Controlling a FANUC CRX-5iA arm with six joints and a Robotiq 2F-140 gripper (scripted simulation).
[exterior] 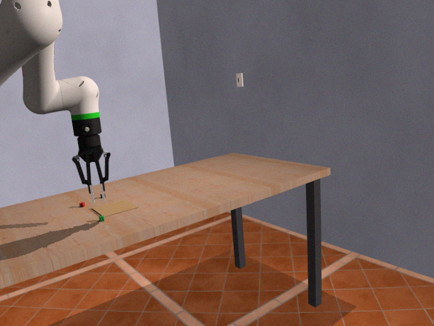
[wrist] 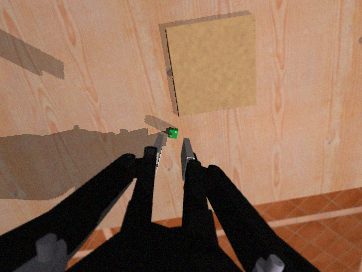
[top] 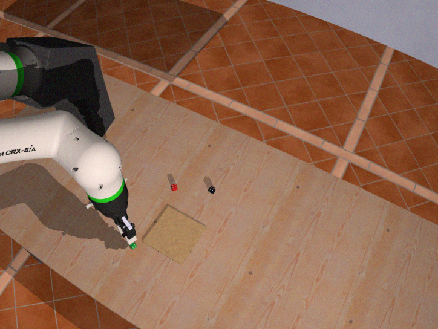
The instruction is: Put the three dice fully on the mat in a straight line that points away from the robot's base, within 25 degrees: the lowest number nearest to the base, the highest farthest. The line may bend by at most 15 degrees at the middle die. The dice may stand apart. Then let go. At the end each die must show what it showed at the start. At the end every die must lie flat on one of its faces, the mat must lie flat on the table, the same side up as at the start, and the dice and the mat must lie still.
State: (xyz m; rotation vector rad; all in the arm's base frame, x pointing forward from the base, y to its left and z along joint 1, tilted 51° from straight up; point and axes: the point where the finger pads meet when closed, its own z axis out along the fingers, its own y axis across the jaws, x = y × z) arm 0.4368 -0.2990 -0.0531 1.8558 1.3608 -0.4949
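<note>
Right now the green die is 100 mm below my hand. The rest, counted from my hand: red die 10 mm ahead, 230 mm to the left, 100 mm below; then tan mat 90 mm ahead, 90 mm to the left, 100 mm below; then black die 120 mm ahead, 280 mm to the left, 100 mm below.
</note>
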